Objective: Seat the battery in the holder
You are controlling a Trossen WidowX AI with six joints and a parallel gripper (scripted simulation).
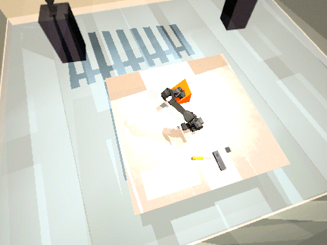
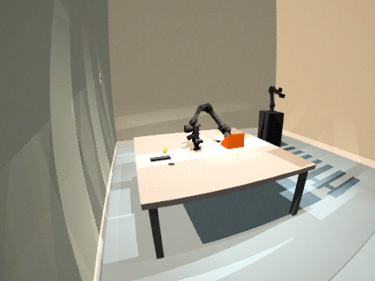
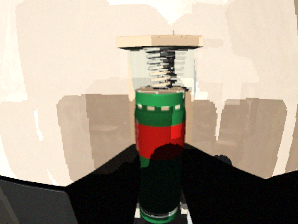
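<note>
My gripper tip is 10 mm below the battery. Round my gripper tip: yellow-handled screwdriver: 280 mm ahead, 20 mm to the left; small dark block: 250 mm ahead, 250 mm to the left, 10 mm below; long dark bar: 330 mm ahead, 150 mm to the left, 10 mm above.
</note>
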